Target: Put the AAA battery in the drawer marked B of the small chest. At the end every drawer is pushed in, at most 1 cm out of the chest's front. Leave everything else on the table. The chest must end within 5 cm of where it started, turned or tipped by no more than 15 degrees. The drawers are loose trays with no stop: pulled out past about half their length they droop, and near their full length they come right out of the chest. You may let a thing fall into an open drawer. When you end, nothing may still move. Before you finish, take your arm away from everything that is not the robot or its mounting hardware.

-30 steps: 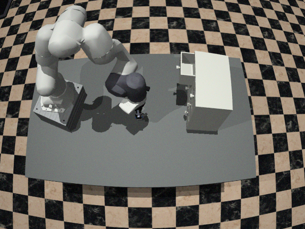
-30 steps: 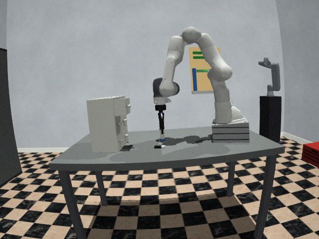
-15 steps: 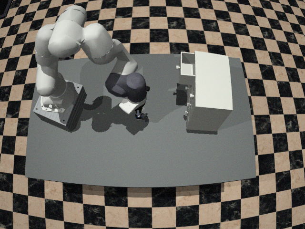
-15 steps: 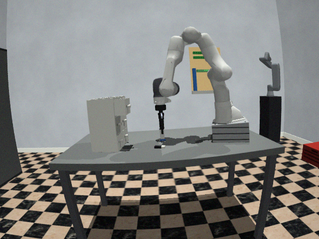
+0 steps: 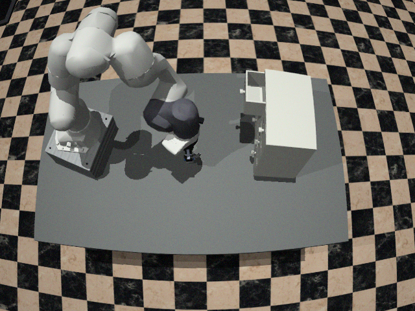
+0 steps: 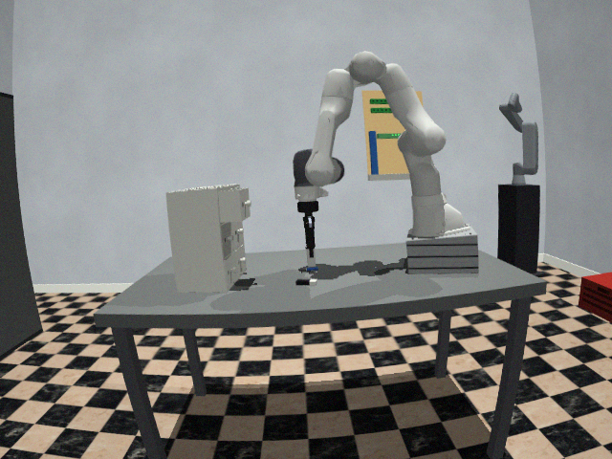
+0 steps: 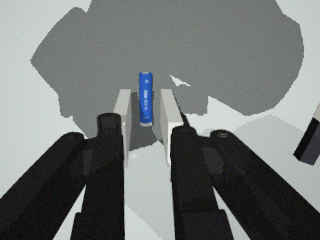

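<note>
The blue AAA battery lies 5 cm below my hand. From my hand the other things lie so: black-and-white block: 3 cm ahead, 17 cm to the left, 5 cm below; drawer: 30 cm ahead, 12 cm to the left, 20 cm above.
</note>
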